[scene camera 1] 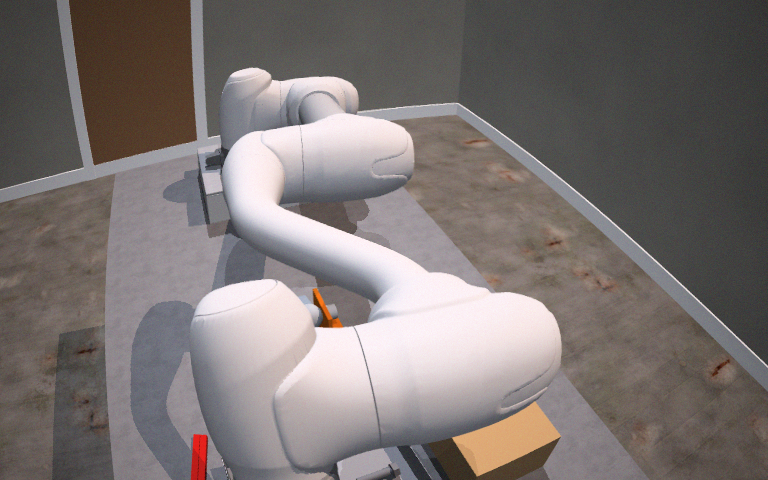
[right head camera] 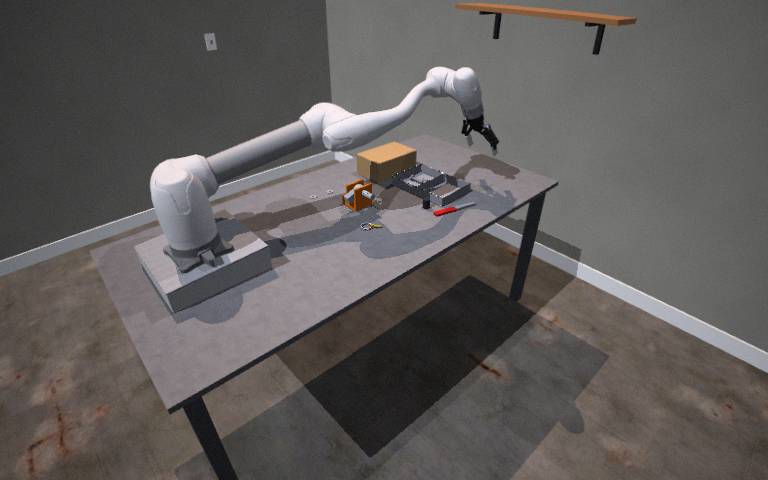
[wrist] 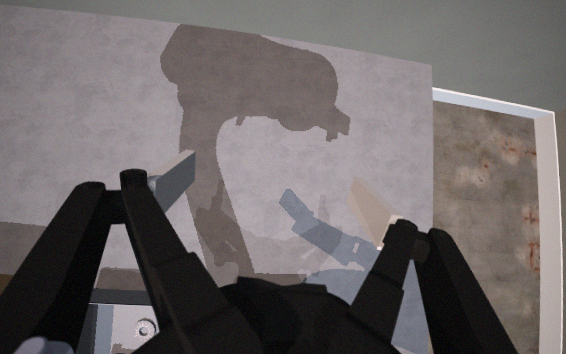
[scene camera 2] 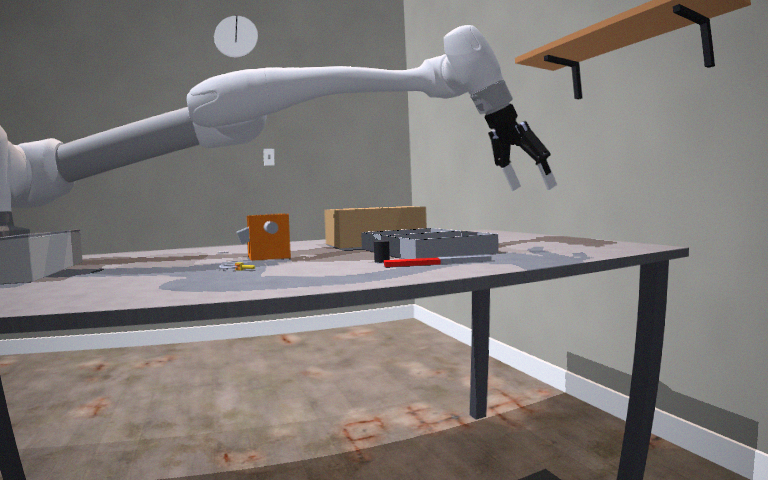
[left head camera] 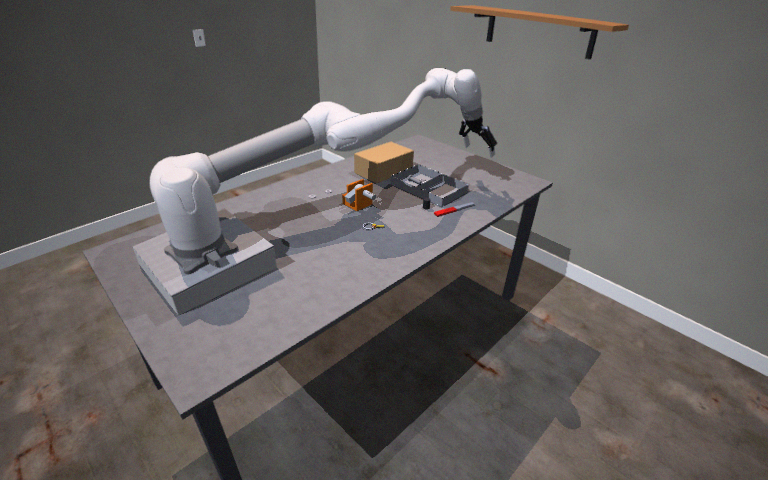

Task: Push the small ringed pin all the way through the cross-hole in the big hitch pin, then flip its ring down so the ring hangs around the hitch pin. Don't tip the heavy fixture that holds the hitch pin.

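Where they show: gripper, fingertip midpoint: (right head camera: 482, 149) (wrist: 275, 178) (scene camera 2: 533, 187) (left head camera: 480, 150); arm's base, origin of the base link: (right head camera: 198, 250) (left head camera: 201, 250).
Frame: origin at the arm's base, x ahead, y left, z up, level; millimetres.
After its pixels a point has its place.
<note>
The small ringed pin (left head camera: 379, 226) {x 611, y -215, z -75 mm} (right head camera: 376, 225) {x 611, y -211, z -72 mm} (scene camera 2: 246, 266) {x 612, y -215, z -74 mm}, yellow with a pale ring, lies on the table in front of the orange fixture (left head camera: 359, 203) {x 652, y -58, z -51 mm} (right head camera: 359, 202) {x 658, y -58, z -48 mm} (scene camera 2: 269, 246) {x 680, y -58, z -54 mm} (scene camera 1: 323, 307) {x 694, y -4, z 16 mm}. The fixture stands upright. The grey hitch pin (left head camera: 369, 194) {x 673, y -95, z -2 mm} (right head camera: 368, 194) {x 672, y -99, z 0 mm} (scene camera 2: 270, 226) {x 676, y -115, z -7 mm} lies across it, one end sticking out in front. Its cross-hole is too small to make out clearly. My gripper (left head camera: 479, 147) {x 1288, y -217, z 60 mm} (right head camera: 481, 146) {x 1288, y -217, z 60 mm} (scene camera 2: 531, 183) {x 1288, y -217, z 60 mm} (wrist: 275, 178) {x 1288, y -217, z 60 mm} is open and empty, tilted downward high above the table's far end, well away from both pins. The arm covers much of scene camera 1.
A cardboard box (left head camera: 385, 161) {x 939, y 69, z 13 mm} (scene camera 2: 373, 226) {x 977, y 66, z -30 mm} and a grey divided tray (left head camera: 450, 198) {x 988, y -279, z -64 mm} (scene camera 2: 447, 246) {x 998, y -279, z -58 mm} stand between the fixture and the far end. A black cylinder (left head camera: 426, 204) {x 862, y -246, z -59 mm} and a red-handled tool (left head camera: 445, 211) {x 890, y -326, z -71 mm} lie before the tray. Two washers (left head camera: 312, 196) {x 576, y 160, z -79 mm} (left head camera: 327, 191) {x 655, y 152, z -79 mm} lie behind. A wall shelf (scene camera 2: 623, 36) hangs above.
</note>
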